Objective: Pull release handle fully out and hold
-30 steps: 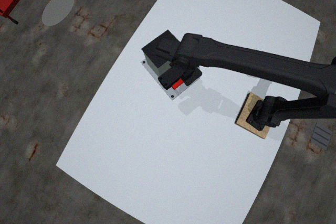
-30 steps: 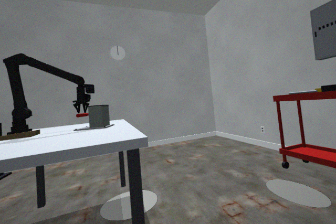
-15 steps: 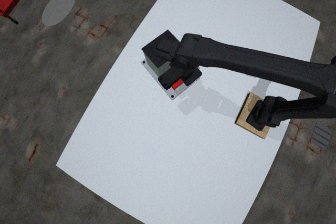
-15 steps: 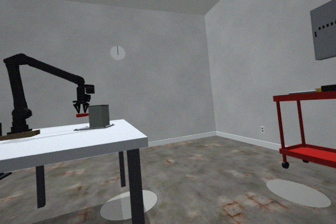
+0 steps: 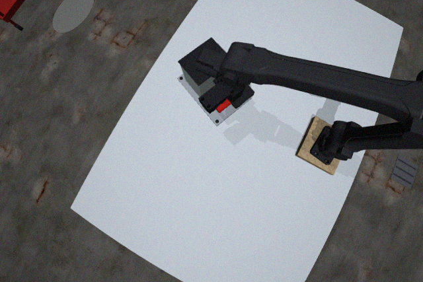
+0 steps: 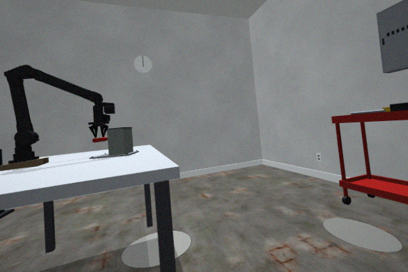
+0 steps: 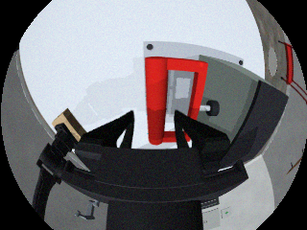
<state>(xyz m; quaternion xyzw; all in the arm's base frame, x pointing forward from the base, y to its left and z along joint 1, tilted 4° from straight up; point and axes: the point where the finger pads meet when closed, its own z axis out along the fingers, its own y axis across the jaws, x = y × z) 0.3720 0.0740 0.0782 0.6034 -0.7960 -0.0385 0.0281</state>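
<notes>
My gripper is now 5 cm short of the release handle, 1 cm to the left of it and 2 cm above it. The rest, counted from my hand: baseplate 9 cm ahead, 3 cm to the right, 12 cm below.
</notes>
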